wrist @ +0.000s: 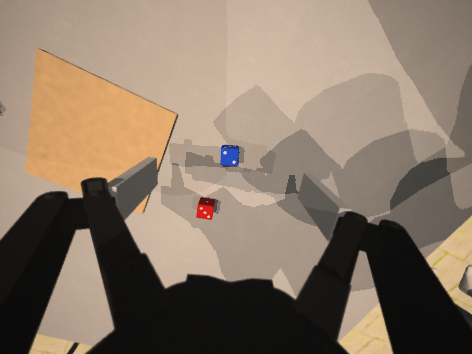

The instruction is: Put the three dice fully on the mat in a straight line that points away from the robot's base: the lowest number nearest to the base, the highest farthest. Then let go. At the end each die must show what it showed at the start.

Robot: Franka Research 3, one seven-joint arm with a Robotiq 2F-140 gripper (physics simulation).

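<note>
The orange mat (97, 120) lies at the left of the wrist view; the left finger covers part of its lower right side. A blue die (230, 156) sits on the table right of the mat, with two white pips on its large visible face. A red die (205, 209) sits on the table below and slightly left of the blue one, with three white pips on its brighter face. Both dice are off the mat and apart from each other. My gripper (230, 178) is open and empty, above the table, with both dice showing between its fingers. The third die does not show.
Broad shadows fall across the grey-beige table (125, 30). A small dark patch (2, 108) shows at the left edge. Yellowish tiled floor (450, 255) shows beyond the table's edge at the lower right, with part of a pale rounded object (467, 280) at the right edge.
</note>
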